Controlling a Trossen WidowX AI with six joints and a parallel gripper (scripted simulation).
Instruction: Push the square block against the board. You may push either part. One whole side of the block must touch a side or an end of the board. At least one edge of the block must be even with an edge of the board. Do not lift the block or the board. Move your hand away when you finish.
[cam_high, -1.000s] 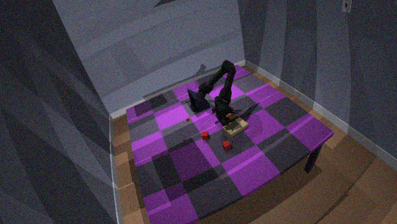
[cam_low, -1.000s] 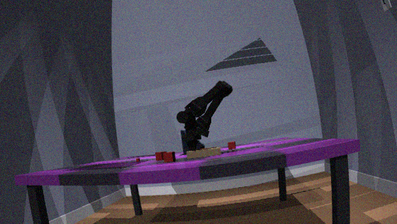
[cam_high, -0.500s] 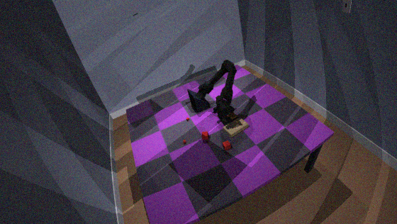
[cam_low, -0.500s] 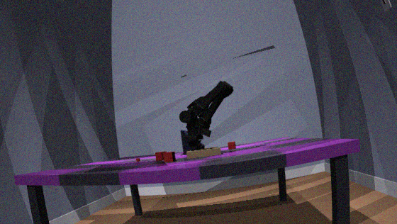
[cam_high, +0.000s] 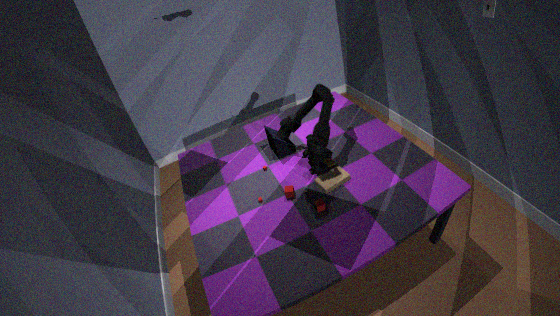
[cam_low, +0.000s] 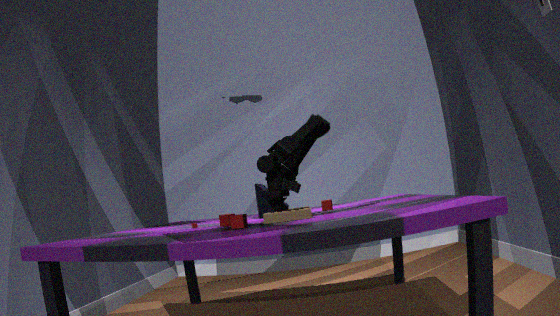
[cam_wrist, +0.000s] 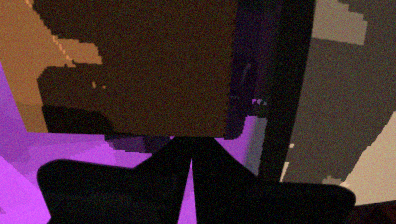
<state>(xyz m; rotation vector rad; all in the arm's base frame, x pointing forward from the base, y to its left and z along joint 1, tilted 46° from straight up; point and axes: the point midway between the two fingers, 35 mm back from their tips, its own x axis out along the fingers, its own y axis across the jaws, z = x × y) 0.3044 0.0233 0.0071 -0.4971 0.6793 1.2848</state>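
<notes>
My gripper tip is 60 mm to the right of the square orange block, 30 mm past it and 10 mm below it. Round my gripper tip: board 100 mm ahead, 30 mm to the left, 10 mm above.
</notes>
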